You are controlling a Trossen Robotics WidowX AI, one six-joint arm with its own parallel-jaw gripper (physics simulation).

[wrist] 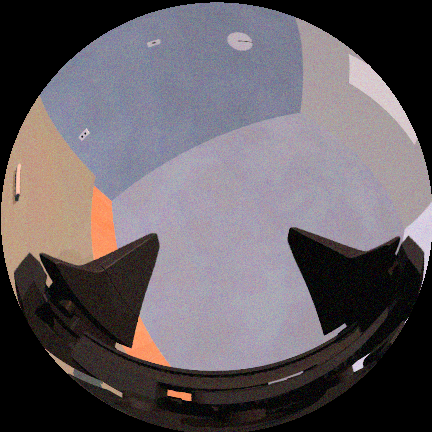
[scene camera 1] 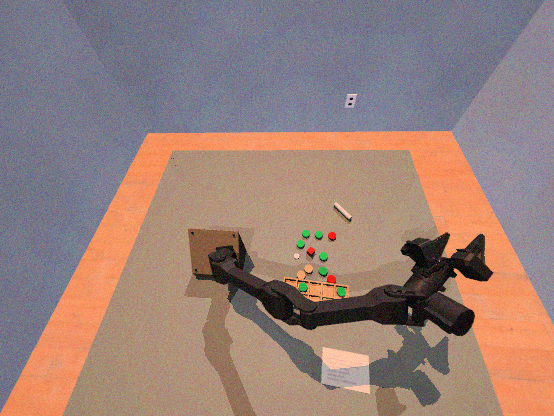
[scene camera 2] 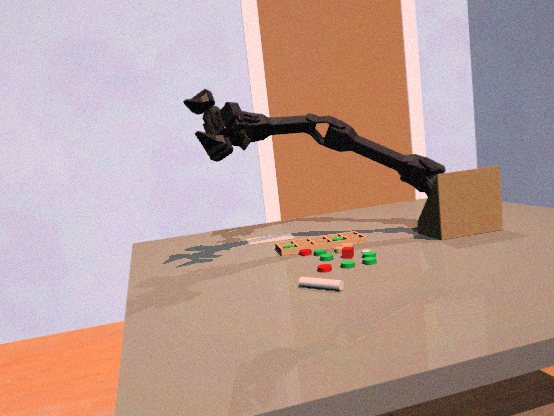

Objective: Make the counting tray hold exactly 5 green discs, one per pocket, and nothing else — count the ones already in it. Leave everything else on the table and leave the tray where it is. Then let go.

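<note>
The counting tray (scene camera 1: 315,289) (scene camera 2: 320,244) is wooden with two rows of pockets. One green disc (scene camera 1: 303,287) (scene camera 2: 338,239) sits in a pocket near its left end in scene view 1, another green disc (scene camera 1: 341,291) (scene camera 2: 289,246) near its right end. The arm hides part of the tray's near row there. Several loose green discs lie beyond the tray, including one green disc (scene camera 1: 323,271) (scene camera 2: 320,252) close to it and another green disc (scene camera 1: 323,256) (scene camera 2: 326,257) farther off. My gripper (scene camera 1: 465,235) (scene camera 2: 191,117) (wrist: 224,237) is open and empty, high above the table and well away from the tray.
A red disc (scene camera 1: 331,279) (scene camera 2: 305,252) lies by the tray's far edge, near two tan discs (scene camera 1: 308,269). A red cube (scene camera 1: 311,251) (scene camera 2: 348,252), another red disc (scene camera 1: 332,235) (scene camera 2: 324,268) and a white cylinder (scene camera 1: 343,211) (scene camera 2: 321,284) (wrist: 18,181) lie beyond. A brown box (scene camera 1: 212,250) (scene camera 2: 470,205) stands at the arm's base.
</note>
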